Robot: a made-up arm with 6 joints.
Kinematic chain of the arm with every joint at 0, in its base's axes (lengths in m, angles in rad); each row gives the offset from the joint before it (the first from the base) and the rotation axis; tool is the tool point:
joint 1: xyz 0 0 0.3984 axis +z
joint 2: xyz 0.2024 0 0 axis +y
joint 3: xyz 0 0 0.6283 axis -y
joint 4: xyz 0 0 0.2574 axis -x
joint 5: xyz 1.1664 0 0 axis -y
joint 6: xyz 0.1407 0 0 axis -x
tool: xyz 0 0 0
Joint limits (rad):
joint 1: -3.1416..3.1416
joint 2: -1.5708..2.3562
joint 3: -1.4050..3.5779
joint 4: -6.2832..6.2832
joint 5: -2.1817..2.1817
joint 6: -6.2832..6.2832
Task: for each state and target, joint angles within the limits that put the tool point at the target. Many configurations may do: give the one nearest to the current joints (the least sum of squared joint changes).
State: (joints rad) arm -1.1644 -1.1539 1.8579 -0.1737 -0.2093 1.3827
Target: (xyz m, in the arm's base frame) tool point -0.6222 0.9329 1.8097
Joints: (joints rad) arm -0.9760 -0.6052 1.6274 -0.1627 -0.3291 1.3827
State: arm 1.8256 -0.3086 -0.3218 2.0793 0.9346 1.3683
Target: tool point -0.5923 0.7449 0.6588
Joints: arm 2.1264 -0.8261 -1.1095 2.1941 1.3073 1.3683
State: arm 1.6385 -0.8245 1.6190 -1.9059 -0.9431 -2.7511
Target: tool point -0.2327 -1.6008 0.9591
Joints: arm 1.4880 -1.0663 1.6455 -1.9264 -0.8545 -2.7511
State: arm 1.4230 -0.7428 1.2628 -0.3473 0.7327 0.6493
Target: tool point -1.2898 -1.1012 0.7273
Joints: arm 0.6898 -1.2024 1.5922 -0.3012 0.7572 0.6493
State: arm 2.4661 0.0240 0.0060 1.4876 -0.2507 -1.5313
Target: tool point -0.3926 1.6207 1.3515
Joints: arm 1.8297 0.2992 0.3748 1.5077 -0.2550 -1.5313
